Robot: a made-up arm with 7 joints.
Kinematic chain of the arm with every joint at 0, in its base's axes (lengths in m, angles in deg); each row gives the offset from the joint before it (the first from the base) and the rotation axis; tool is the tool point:
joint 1: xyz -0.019 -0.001 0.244 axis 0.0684 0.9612 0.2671
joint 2: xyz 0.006 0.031 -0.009 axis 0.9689 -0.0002 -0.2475
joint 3: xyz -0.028 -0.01 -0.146 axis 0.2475 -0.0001 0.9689
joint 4: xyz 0.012 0.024 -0.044 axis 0.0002 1 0
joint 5: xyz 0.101 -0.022 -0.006 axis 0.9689 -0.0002 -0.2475
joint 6: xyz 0.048 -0.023 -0.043 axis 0.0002 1 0
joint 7: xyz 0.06 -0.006 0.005 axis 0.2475 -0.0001 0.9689
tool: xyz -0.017 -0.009 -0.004
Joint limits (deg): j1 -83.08..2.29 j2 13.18..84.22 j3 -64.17..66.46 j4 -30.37..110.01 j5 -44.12..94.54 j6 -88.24..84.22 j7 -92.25..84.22
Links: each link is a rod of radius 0.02 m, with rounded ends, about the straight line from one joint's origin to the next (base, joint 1, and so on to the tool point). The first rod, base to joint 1, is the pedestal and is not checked.
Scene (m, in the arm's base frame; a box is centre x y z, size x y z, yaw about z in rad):
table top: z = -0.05
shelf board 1: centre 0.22 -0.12 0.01 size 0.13 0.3 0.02 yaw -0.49
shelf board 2: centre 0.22 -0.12 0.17 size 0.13 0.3 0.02 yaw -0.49
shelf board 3: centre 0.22 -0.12 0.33 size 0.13 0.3 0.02 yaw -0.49
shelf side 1: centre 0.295 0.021 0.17 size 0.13 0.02 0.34 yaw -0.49
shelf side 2: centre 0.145 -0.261 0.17 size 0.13 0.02 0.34 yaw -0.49
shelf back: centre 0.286 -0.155 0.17 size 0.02 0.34 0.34 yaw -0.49
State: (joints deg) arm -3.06 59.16 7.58 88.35 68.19 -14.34 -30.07
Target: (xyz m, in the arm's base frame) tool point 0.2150 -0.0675 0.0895
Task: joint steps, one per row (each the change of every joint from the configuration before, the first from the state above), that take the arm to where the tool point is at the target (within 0.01 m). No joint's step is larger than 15 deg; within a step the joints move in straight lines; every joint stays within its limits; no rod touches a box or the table.
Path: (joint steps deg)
1: -4.09 6.95 10.82 -8.13 3.08 -7.90 10.35
2: -4.09 6.94 10.81 -8.13 3.07 -7.89 10.36
3: -4.09 6.95 10.82 -8.13 3.08 -7.90 10.35
4: 1.23 -8.00 -8.87 -13.47 -3.89 -1.67 -6.07
5: 1.24 -8.01 -8.86 -13.48 -3.88 -1.67 -6.08
6: 1.23 -8.00 -8.86 -13.48 -3.89 -1.66 -6.08
7: 1.23 -8.00 -8.87 -13.47 -3.89 -1.67 -6.07
8: 1.23 -8.00 -8.86 -13.48 -3.88 -1.67 -6.08
9: 1.23 -8.01 -8.87 -13.47 -3.89 -1.67 -6.08
10: 1.24 -8.00 -8.86 -13.48 -3.89 -1.66 -6.08
11: -11.26 -5.40 -1.31 13.58 3.42 7.72 2.64
12: -11.26 -5.40 -1.30 13.58 3.42 7.72 2.64

